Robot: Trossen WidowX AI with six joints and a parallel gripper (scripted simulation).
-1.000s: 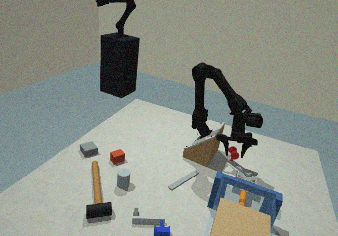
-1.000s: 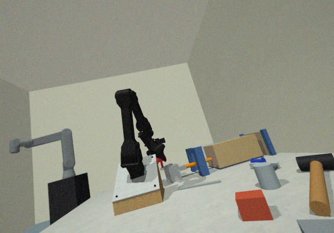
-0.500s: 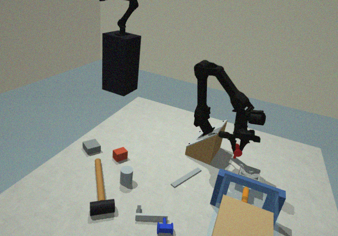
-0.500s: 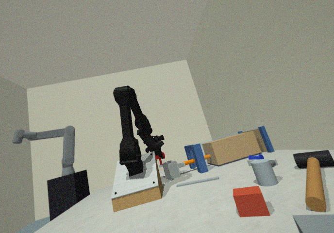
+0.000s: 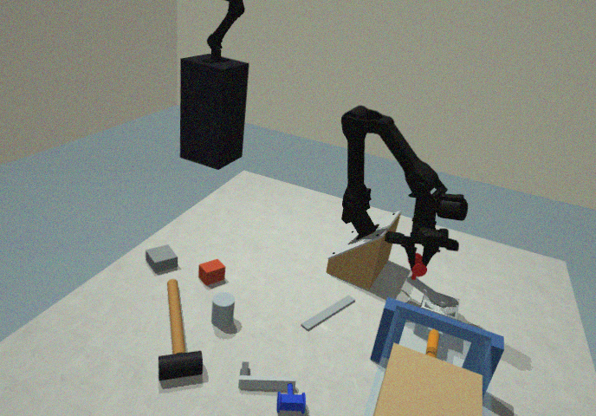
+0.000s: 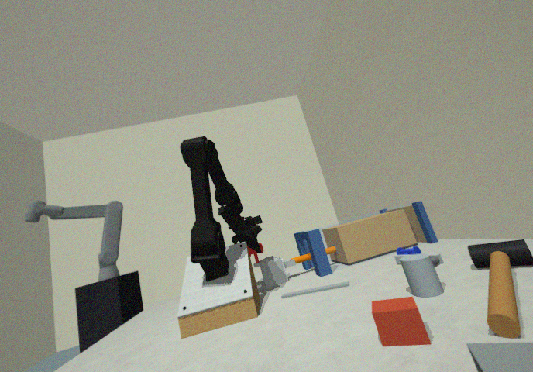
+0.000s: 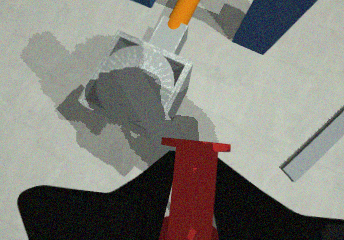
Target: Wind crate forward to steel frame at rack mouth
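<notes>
The red-knobbed crank handle lies 30 mm to the left of my gripper tip and 30 mm below it. The rest, counted from my gripper tip: blue steel frame: 200 mm ahead, 90 mm to the left, 30 mm below; red knob: 10 mm to the right, 10 mm behind; winch: 100 mm below, 70 mm to the left, 20 mm ahead.
</notes>
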